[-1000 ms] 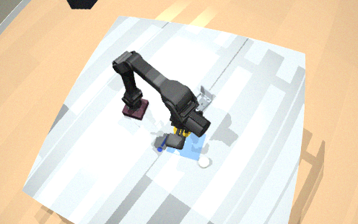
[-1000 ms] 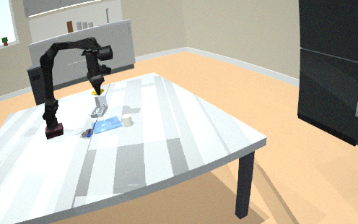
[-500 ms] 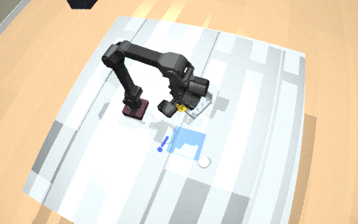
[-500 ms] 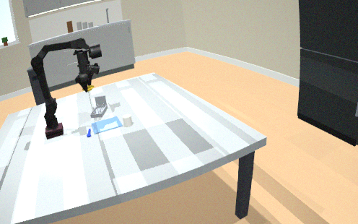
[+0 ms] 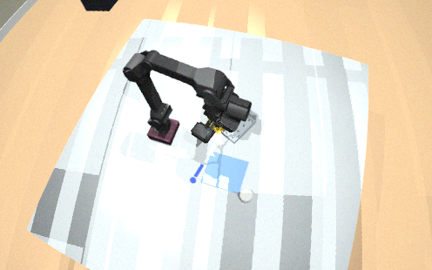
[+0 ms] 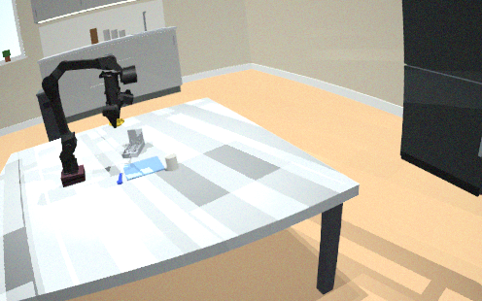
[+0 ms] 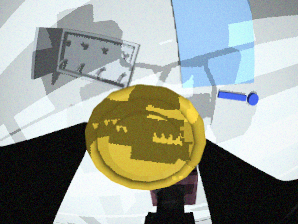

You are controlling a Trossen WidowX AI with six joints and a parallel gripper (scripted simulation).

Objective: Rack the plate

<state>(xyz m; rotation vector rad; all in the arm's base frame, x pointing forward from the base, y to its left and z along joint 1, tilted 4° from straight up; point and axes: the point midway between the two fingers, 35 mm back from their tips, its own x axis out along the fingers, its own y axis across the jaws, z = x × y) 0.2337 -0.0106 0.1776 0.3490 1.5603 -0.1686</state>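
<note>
Right now my gripper tip is 140 mm above the grey dish rack, 90 mm to the right of it and 60 mm short of it. Round my gripper tip: light blue cloth: 160 mm below, 110 mm to the right, 50 mm ahead; yellow plate: 10 mm above; blue-handled spoon: 160 mm below, 150 mm to the right, 50 mm behind.
</note>
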